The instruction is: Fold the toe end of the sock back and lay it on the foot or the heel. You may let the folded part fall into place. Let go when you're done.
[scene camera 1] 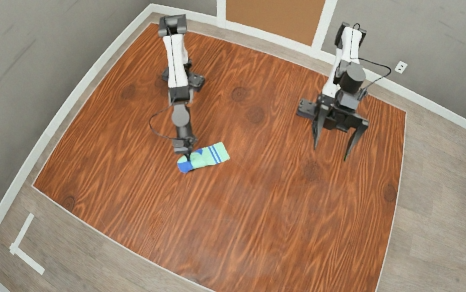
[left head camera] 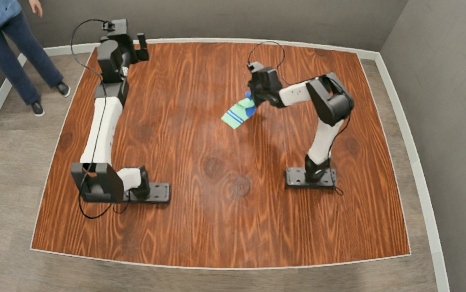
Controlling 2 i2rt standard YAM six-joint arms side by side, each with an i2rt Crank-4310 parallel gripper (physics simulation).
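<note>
The sock [left head camera: 236,117] [scene camera 1: 206,158] is light green with blue patches and blue cuff stripes. Its striped cuff lies toward the lower left in the head view and toward the right in the scene view. The foot part is bunched and short beneath my right gripper [left head camera: 254,101] [scene camera 1: 188,157], with the blue toe [left head camera: 248,95] [scene camera 1: 185,166] close to the fingers and the blue heel [left head camera: 251,110] [scene camera 1: 199,151] partly showing. My right gripper appears shut on the sock's foot part; its fingertips are largely hidden. My left gripper [scene camera 1: 331,151] is open, far from the sock and raised.
The wooden table [left head camera: 190,225] [scene camera 1: 280,225] carries both arm bases, the left base [left head camera: 159,192] [scene camera 1: 306,108] and the right base [left head camera: 296,177] [scene camera 1: 197,81]. A person [left head camera: 30,55] stands beyond the table's left edge in the head view.
</note>
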